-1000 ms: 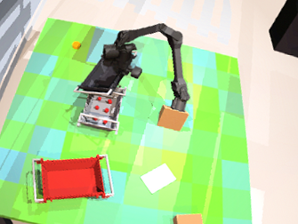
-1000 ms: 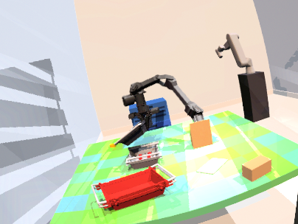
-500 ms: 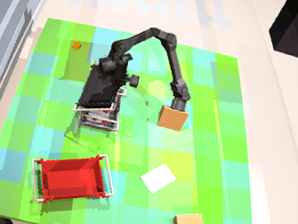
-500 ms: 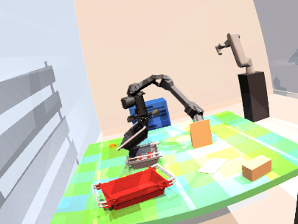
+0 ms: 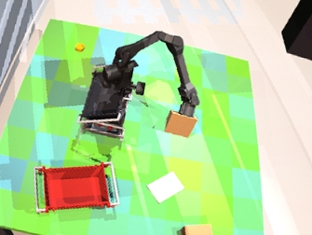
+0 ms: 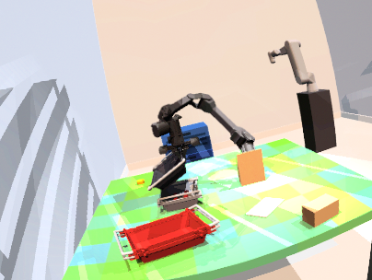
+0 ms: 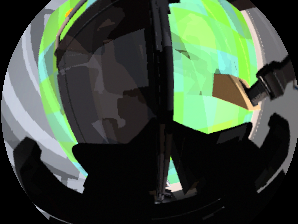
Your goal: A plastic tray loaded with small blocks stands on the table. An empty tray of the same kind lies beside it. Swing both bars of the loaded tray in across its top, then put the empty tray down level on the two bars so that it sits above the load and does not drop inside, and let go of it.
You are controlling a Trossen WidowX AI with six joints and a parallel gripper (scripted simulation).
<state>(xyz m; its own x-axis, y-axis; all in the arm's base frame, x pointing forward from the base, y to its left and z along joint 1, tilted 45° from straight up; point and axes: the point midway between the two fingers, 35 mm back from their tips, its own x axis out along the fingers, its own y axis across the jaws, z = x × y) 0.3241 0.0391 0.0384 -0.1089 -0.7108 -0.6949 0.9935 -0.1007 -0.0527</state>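
Right now the dark tray is 8 cm ahead of my gripper tip. The rest, counted from my gripper tip: white sheet (27 cm behind, 33 cm to the left, 18 cm below); then tan box (42 cm behind, 55 cm to the left, 15 cm below); then small orange disc (29 cm ahead, 43 cm to the right, 17 cm below).
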